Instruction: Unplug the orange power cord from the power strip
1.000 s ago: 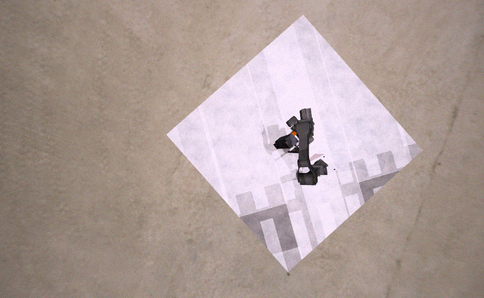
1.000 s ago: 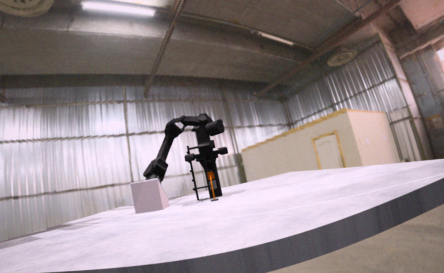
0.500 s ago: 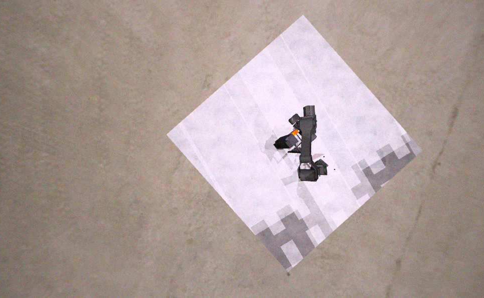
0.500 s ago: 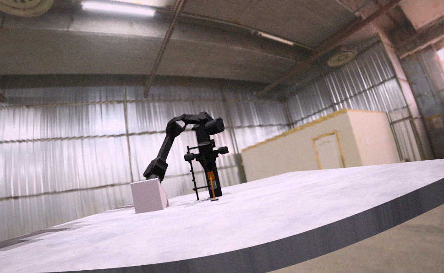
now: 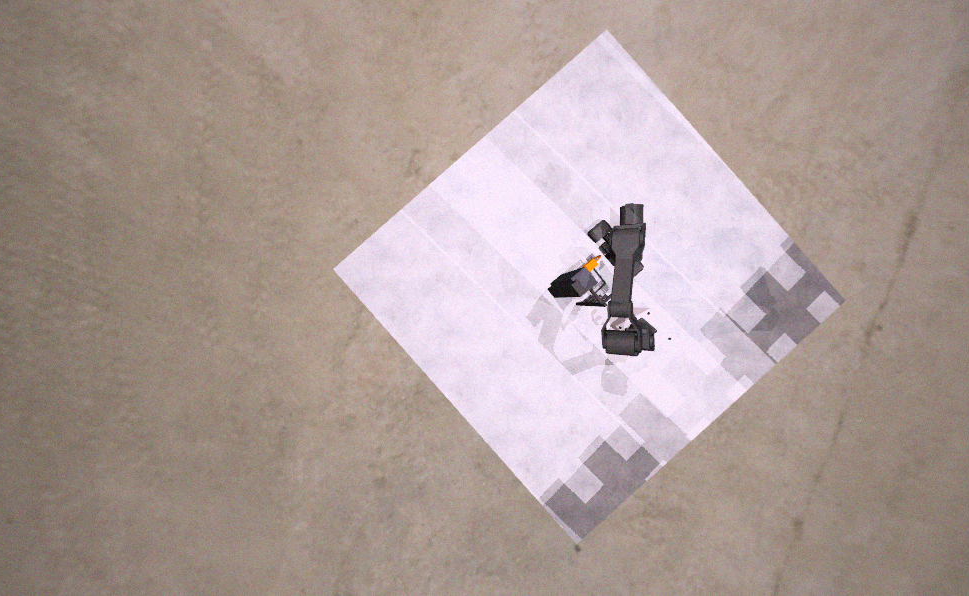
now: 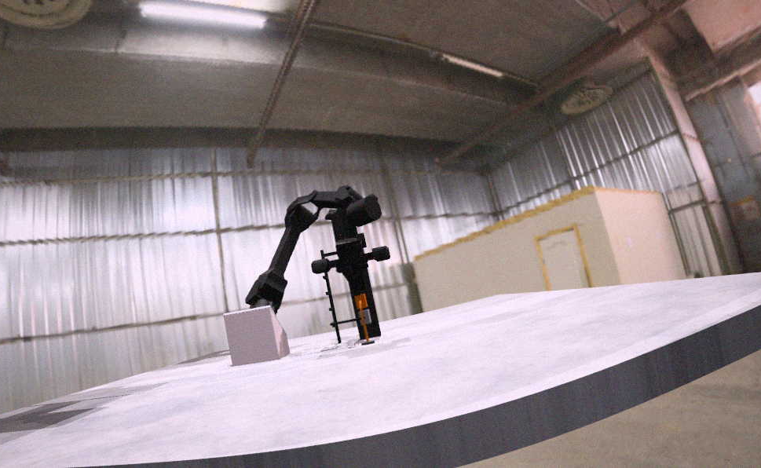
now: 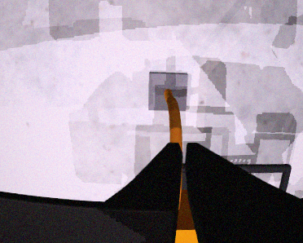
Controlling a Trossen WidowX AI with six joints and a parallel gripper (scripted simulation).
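My gripper tip is now 1 cm short of the plug and 8 cm to the right of it.
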